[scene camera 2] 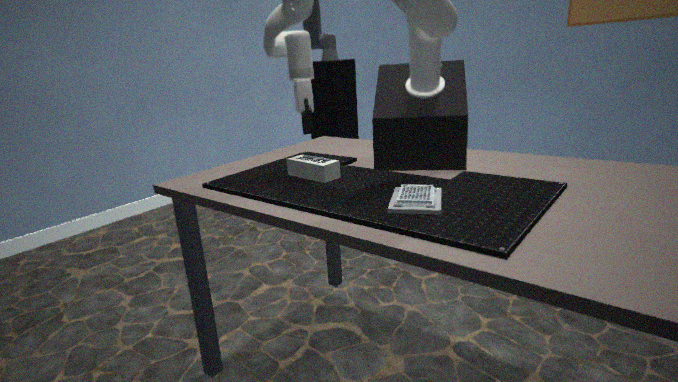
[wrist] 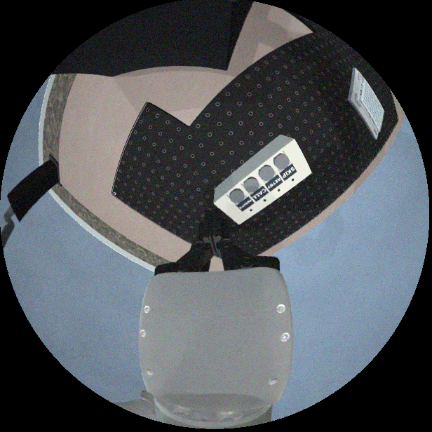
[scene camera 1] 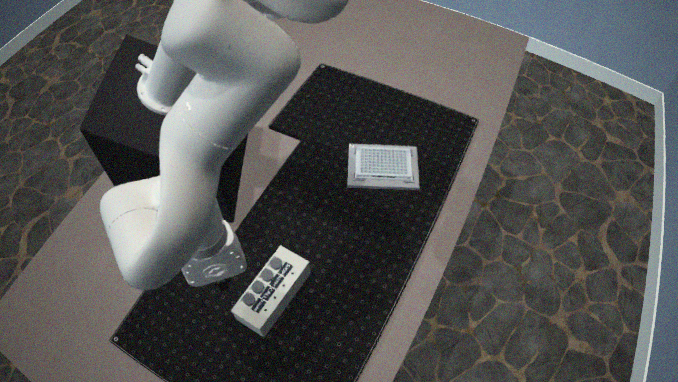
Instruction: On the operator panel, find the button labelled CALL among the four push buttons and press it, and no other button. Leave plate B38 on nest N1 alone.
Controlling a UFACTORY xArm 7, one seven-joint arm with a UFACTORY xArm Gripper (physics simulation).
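Pixels of known places: gripper, fingertip midpoint: (scene camera 2: 308,133) (scene camera 1: 223,282); arm's base, origin of the base link: (scene camera 2: 425,86) (scene camera 1: 165,92).
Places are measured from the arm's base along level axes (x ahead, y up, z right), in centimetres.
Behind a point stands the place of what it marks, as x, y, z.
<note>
The white operator panel (scene camera 1: 291,291) {39.4, -20.6, 18.7} (scene camera 2: 312,173) {39.6, -21.6, 17.4} (wrist: 300,159) has four round grey buttons in a row. In the wrist view the labels SKIP, RETRY and CALL can be read; the fourth label is too small to read surely. The CALL button (wrist: 251,184) (scene camera 1: 258,286) {34.0, -18.2, 21.5} is third from the SKIP end, between the RETRY button (wrist: 266,173) and the fourth button (wrist: 236,196). My gripper (scene camera 2: 307,127) {30.4, -11.7, 25.8} (wrist: 214,218) is shut and empty, above table height, apart from the panel; its fingers are hidden in scene camera 1. Plate B38 (scene camera 1: 383,161) {42.5, -21.3, -18.5} (scene camera 2: 416,193) {43.3, -21.2, -19.1} (wrist: 371,102) sits on nest N1 (scene camera 1: 351,177) {37.5, -22.7, -12.1} (scene camera 2: 415,210) {49.9, -22.9, -22.2}.
The panel and nest stand on a black perforated board (scene camera 1: 340,220) {39.9, -23.8, -1.5} (scene camera 2: 480,210) {40.9, -23.8, -33.9} (wrist: 170,150) on the table (scene camera 1: 450,55) {44.2, -25.1, -69.5} (scene camera 2: 600,240) {42.6, -25.1, -57.4}. A black pedestal (scene camera 1: 117,85) {-6.6, 5.3, 6.2} (scene camera 2: 420,142) {12.2, -16.0, -4.5} carries the arm. Another dark stand (scene camera 2: 340,95) shows behind the gripper in scene camera 2.
</note>
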